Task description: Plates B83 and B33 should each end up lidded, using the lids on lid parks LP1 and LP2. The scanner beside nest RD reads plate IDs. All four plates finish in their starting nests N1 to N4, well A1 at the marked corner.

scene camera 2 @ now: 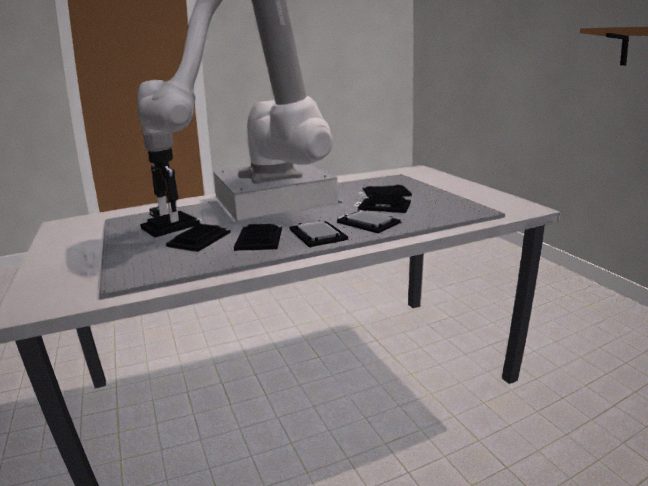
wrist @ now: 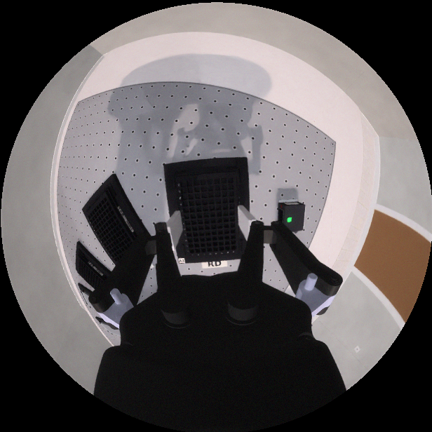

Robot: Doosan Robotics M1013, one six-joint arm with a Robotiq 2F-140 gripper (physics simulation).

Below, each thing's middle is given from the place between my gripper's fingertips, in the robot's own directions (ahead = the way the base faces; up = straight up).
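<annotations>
The black nest RD (wrist: 205,164) is 20 mm below my hand. I also see nest N4 (wrist: 121,198), which is 20 mm below my hand, 80 mm to the left of it and 160 mm ahead of it.
</annotations>
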